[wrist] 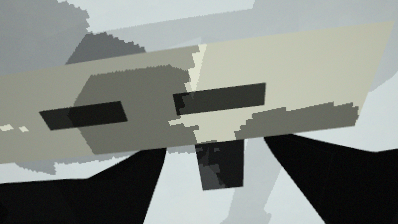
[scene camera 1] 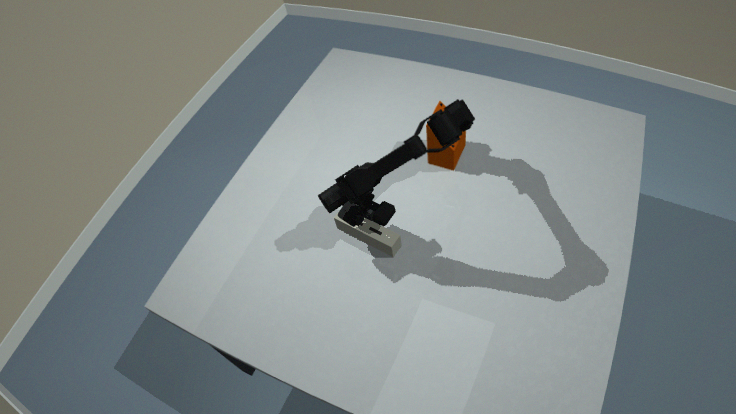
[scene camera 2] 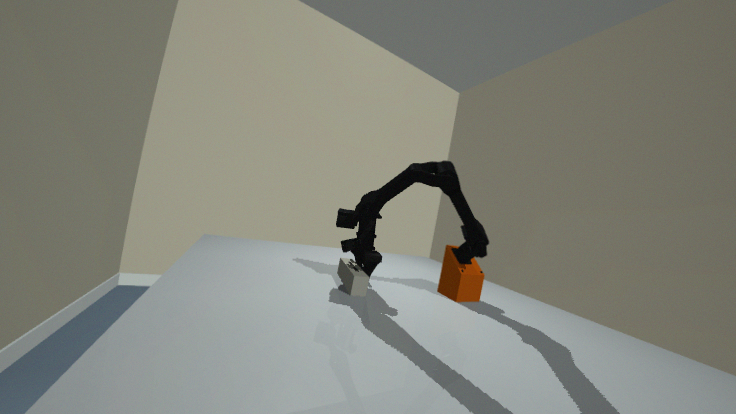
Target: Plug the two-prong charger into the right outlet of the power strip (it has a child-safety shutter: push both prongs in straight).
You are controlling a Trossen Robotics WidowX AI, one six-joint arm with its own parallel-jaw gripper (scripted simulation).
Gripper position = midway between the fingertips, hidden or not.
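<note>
My gripper (scene camera 1: 368,217) open, holding nothing. Same gripper in scene camera 2 (scene camera 2: 361,276) and the wrist view (wrist: 214,138). Dark grey charger (wrist: 221,164) visible.
</note>
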